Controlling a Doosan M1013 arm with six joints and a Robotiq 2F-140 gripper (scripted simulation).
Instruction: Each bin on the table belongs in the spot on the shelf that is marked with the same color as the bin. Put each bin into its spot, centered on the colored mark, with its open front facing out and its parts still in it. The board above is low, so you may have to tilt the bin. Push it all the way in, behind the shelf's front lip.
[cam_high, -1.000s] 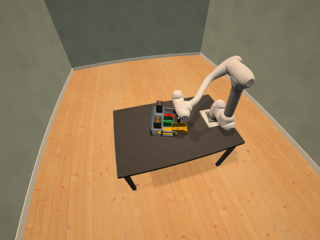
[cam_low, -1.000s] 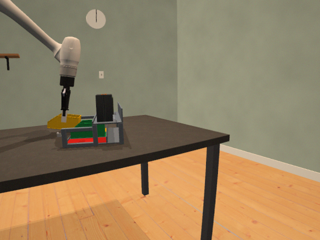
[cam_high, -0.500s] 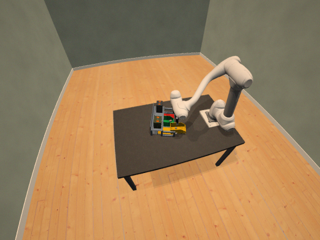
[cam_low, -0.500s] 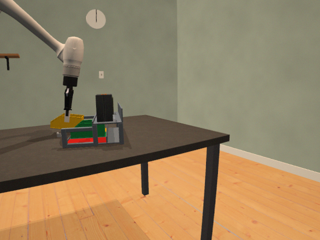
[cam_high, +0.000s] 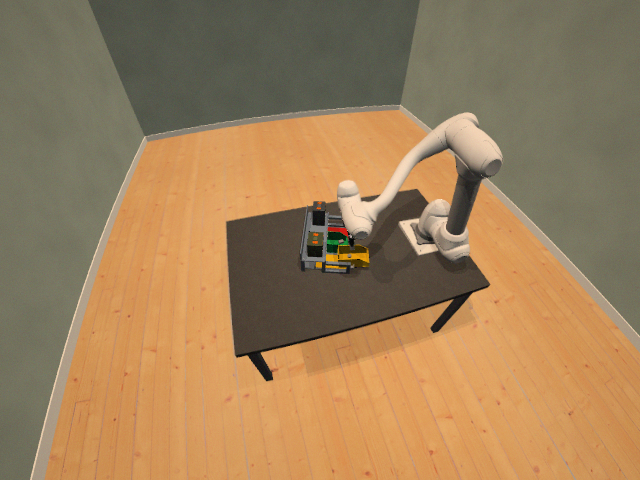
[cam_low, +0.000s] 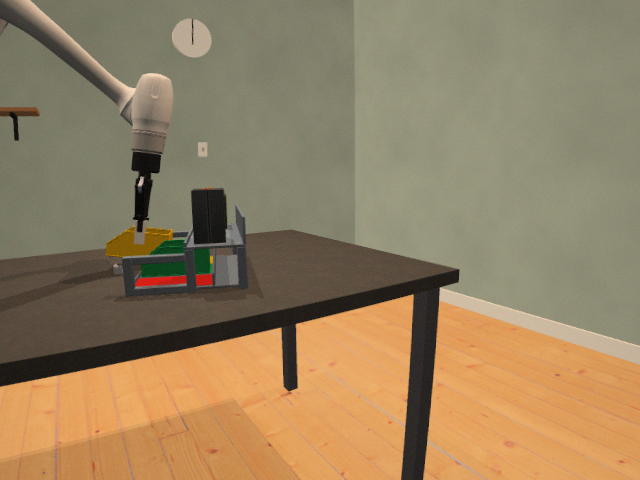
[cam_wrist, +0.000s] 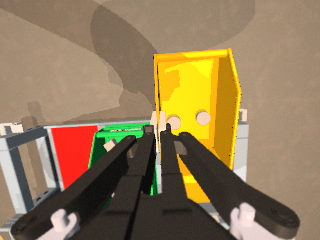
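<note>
Right now the yellow bin is 5 cm to the left of my hand and 4 cm below it. Round my hand: green bin 9 cm ahead, 8 cm to the right, 6 cm below.
</note>
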